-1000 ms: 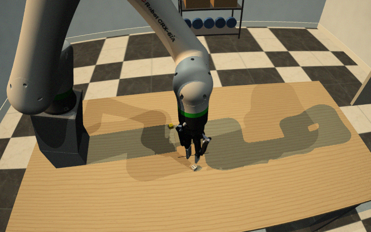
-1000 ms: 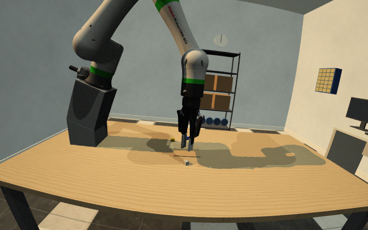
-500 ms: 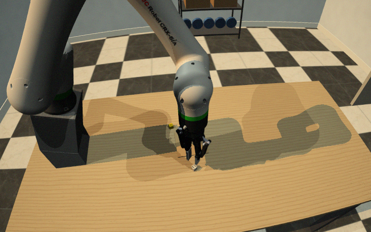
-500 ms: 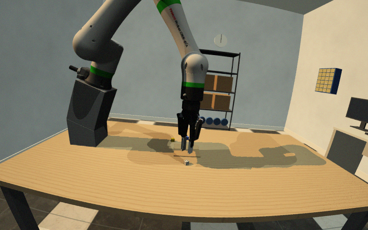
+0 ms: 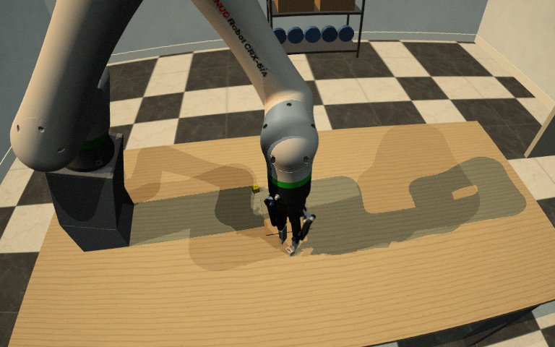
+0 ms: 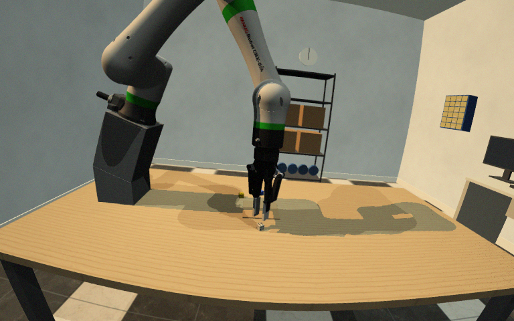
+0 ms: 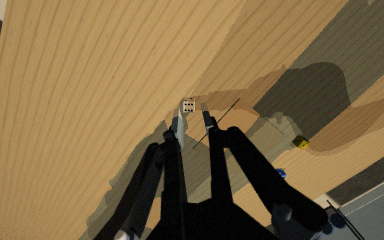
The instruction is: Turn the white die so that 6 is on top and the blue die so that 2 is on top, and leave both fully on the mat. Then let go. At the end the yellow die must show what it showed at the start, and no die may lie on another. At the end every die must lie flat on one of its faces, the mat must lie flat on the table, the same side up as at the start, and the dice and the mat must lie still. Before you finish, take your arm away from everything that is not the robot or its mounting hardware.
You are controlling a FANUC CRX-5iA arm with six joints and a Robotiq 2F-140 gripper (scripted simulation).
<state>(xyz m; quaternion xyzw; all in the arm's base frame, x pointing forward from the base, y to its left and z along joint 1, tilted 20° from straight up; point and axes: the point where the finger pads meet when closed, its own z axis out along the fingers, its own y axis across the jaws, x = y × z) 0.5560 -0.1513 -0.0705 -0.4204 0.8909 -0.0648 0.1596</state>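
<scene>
The white die lies 7 cm below my hand. Also, from my hand: blue die (29 cm to the left, 7 cm below, 1 cm ahead); then tan mat (14 cm to the left, 8 cm below, 1 cm ahead); then yellow die (24 cm to the left, 8 cm behind, 7 cm below).
</scene>
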